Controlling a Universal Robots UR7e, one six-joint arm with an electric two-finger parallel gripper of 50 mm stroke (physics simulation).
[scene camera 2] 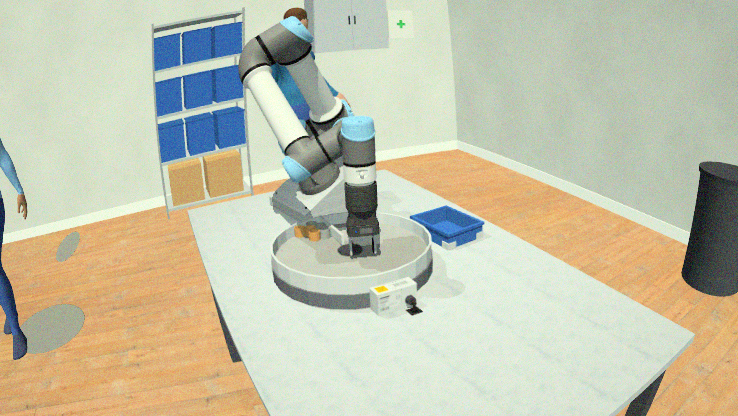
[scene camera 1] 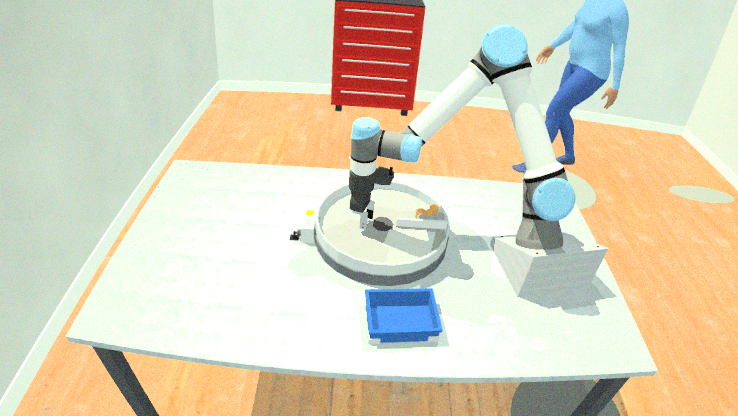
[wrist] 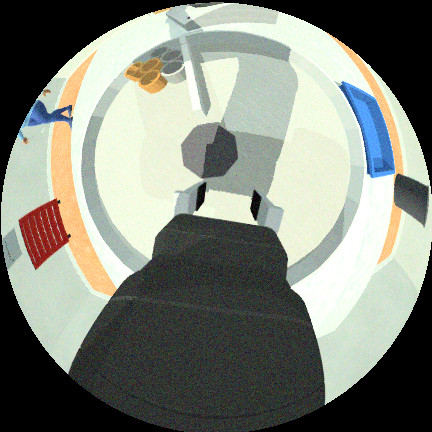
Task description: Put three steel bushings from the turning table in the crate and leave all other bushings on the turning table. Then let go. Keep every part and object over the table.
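Frame: origin at the arm's base, x left, y back, z up, level; millimetres.
Where they show: gripper, between the fingertips: (scene camera 2: 363,253) (scene camera 1: 366,223) (wrist: 228,195); arm's base, origin of its link: (scene camera 2: 320,179) (scene camera 1: 539,243).
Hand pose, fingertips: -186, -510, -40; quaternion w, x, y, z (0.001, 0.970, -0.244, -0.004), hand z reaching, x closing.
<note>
Each offset is from my fingertips to the top centre of the thing, as dx, dy, dz. "spot": to the spot under its first point.
Three grey steel bushings {-2, +180, +13} (wrist: 173,71) stand in a close group on the turning table (scene camera 1: 382,267) (scene camera 2: 330,284) (wrist: 89,165), against the light bar. Several orange bushings {-28, +215, +13} (scene camera 1: 427,210) {-34, +184, +13} (scene camera 2: 308,231) (wrist: 152,81) stand right beside them, near the rim. I cannot make out the steel ones clearly in the scene views. The blue crate {+343, +47, -15} (scene camera 1: 405,336) (scene camera 2: 465,235) (wrist: 364,140) is empty and stands outside the turning table. My gripper (scene camera 1: 366,219) (scene camera 2: 365,253) (wrist: 228,195) is open and empty, pointing down low inside the turning table's rim, beside the dark hub and away from the bushings.
A light bar {spot: +21, +173, +7} (scene camera 1: 421,223) (wrist: 192,75) reaches from the rim towards the dark hub {-4, +53, -4} (scene camera 1: 382,223) (scene camera 2: 349,250) (wrist: 209,150). A white box {spot: -58, -195, -20} (scene camera 2: 393,295) with a small black part stands against the turning table's outside. The arm's pedestal (scene camera 1: 552,271) stands on the table. A person is in the room.
</note>
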